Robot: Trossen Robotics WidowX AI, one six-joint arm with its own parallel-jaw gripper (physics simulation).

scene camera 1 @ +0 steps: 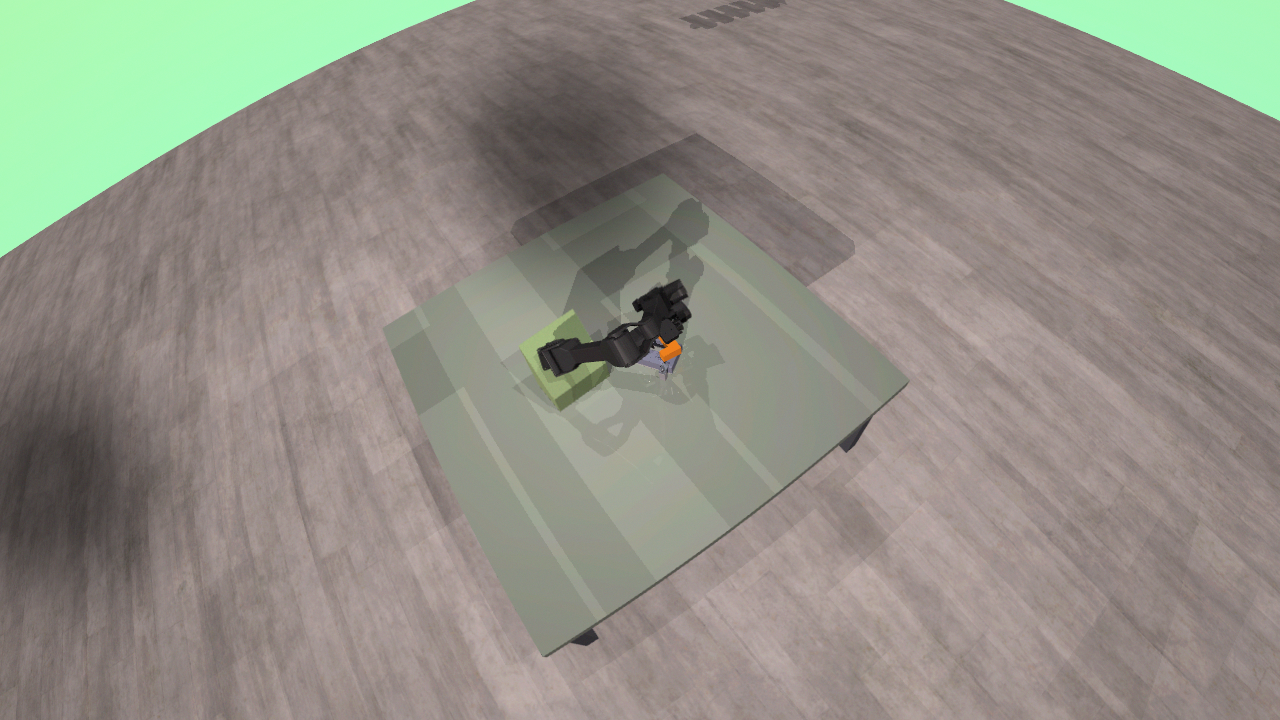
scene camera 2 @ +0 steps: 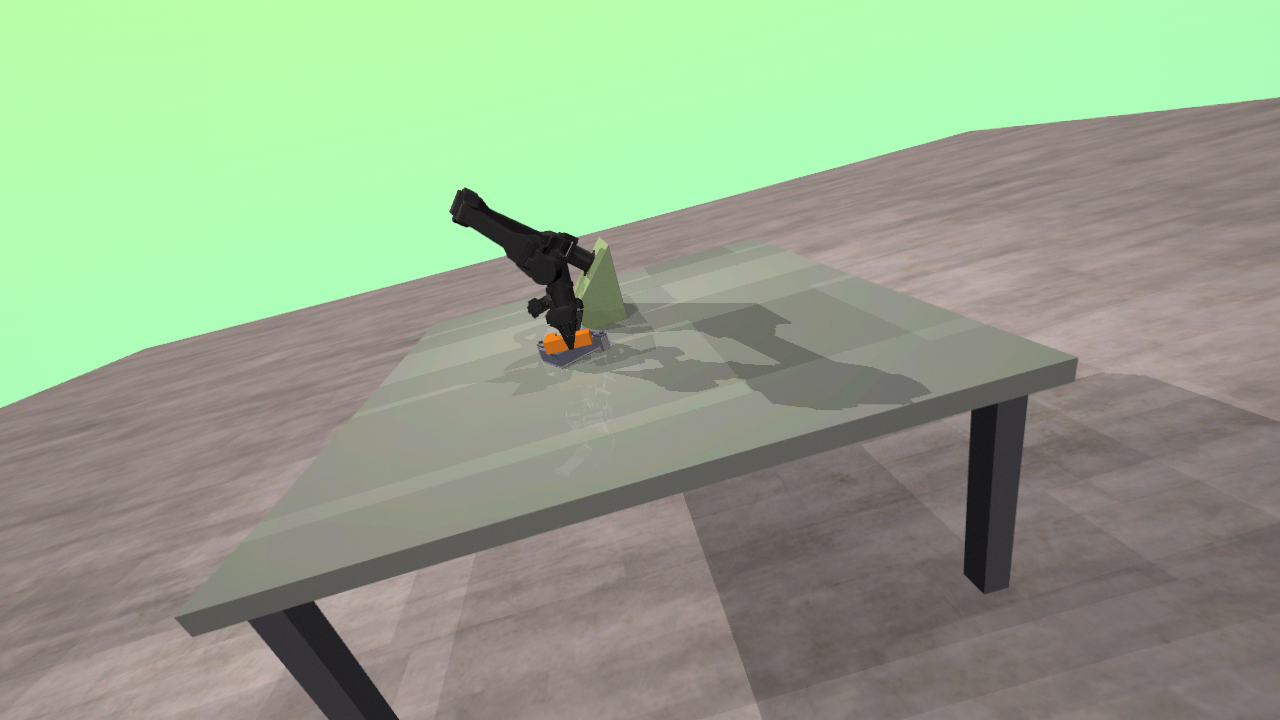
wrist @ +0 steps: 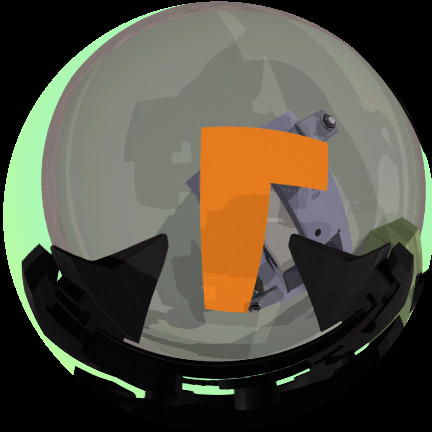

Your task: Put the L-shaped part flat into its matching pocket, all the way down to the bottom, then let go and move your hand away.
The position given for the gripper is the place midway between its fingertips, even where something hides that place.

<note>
The gripper [scene camera 2: 574, 345] is open, with nothing in its grasp. Also in view: an orange L-shaped part [wrist: 237, 164].
The gripper also shows in scene camera 1 [scene camera 1: 666, 339] and in the wrist view [wrist: 231, 241].
</note>
